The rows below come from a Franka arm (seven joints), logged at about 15 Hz.
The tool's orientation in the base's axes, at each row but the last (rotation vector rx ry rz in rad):
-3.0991 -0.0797 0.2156
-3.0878 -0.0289 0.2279
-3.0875 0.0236 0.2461
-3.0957 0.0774 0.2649
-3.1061 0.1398 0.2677
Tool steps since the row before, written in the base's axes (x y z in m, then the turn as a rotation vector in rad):
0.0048 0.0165 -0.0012 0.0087 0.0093 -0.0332
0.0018 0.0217 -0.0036 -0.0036 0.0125 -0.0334
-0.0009 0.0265 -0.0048 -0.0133 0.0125 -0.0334
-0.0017 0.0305 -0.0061 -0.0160 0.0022 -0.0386
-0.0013 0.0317 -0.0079 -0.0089 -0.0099 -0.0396
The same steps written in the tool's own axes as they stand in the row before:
0.0058 -0.0162 0.0010 0.0137 -0.0076 0.0319
0.0028 -0.0215 0.0042 0.0016 -0.0110 0.0341
-0.0004 -0.0262 0.0061 -0.0080 -0.0108 0.0356
-0.0021 -0.0302 0.0074 -0.0093 -0.0002 0.0408
-0.0027 -0.0313 0.0089 -0.0011 0.0112 0.0402

